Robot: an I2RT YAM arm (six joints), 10 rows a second.
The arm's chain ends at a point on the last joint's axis. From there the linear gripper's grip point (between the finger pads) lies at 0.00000 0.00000 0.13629 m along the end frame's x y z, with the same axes.
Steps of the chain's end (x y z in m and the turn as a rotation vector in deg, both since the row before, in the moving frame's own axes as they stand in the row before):
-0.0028, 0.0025, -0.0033, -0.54, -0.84, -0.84
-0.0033, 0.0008, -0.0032, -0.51, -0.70, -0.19
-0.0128, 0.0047, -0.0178, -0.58, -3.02, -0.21
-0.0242, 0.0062, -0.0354, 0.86, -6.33, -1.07
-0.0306, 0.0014, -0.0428, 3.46, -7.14, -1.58
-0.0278, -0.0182, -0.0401, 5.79, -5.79, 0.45
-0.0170, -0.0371, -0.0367, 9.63, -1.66, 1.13
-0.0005, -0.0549, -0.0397, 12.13, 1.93, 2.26
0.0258, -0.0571, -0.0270, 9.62, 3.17, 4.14
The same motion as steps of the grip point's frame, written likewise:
-0.0048, 0.0038, -0.0033, -0.54, -0.84, -0.84
-0.0050, 0.0020, -0.0032, -0.51, -0.70, -0.19
-0.0200, 0.0061, -0.0180, -0.58, -3.02, -0.21
-0.0392, 0.0043, -0.0362, 0.86, -6.33, -1.07
-0.0476, -0.0066, -0.0441, 3.46, -7.14, -1.58
-0.0415, -0.0320, -0.0415, 5.79, -5.79, 0.45
-0.0207, -0.0599, -0.0387, 9.63, -1.66, 1.13
0.0046, -0.0834, -0.0428, 12.13, 1.93, 2.26
0.0341, -0.0796, -0.0291, 9.62, 3.17, 4.14

